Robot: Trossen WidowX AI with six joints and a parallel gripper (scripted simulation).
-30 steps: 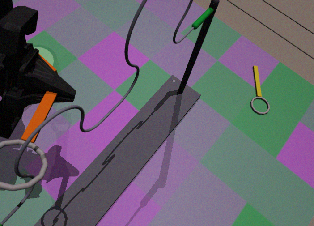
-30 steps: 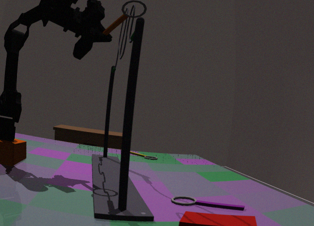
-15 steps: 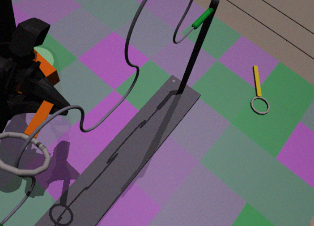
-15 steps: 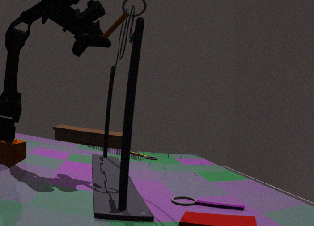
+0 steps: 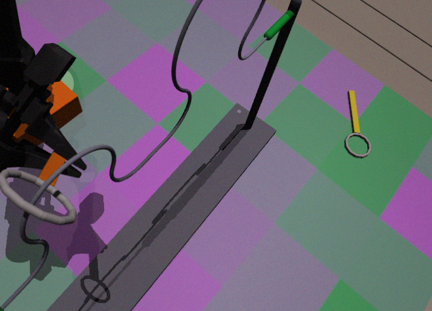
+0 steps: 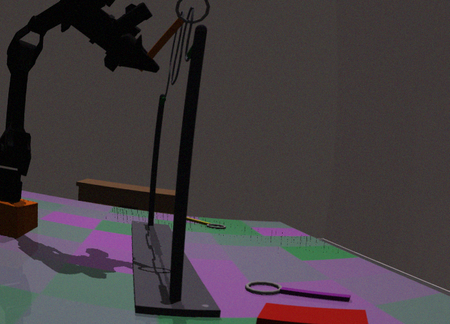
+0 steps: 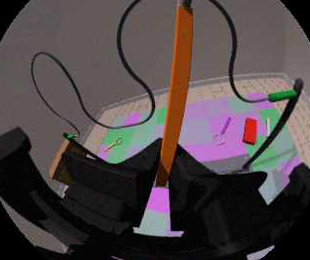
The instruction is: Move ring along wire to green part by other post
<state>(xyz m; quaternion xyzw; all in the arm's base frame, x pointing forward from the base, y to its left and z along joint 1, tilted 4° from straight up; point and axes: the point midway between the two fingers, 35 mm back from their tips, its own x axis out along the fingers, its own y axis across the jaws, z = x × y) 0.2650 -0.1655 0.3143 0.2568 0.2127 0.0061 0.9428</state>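
My gripper tip is now 10 mm short of the orange-handled ring, 40 mm to the left of it and 80 mm below it. Also, from my gripper tip: red block: 160 mm ahead, 330 mm to the right, 350 mm below; purple-handled ring: 210 mm ahead, 190 mm to the right, 350 mm below; yellow-handled ring: 310 mm ahead, 510 mm to the left, 350 mm below.
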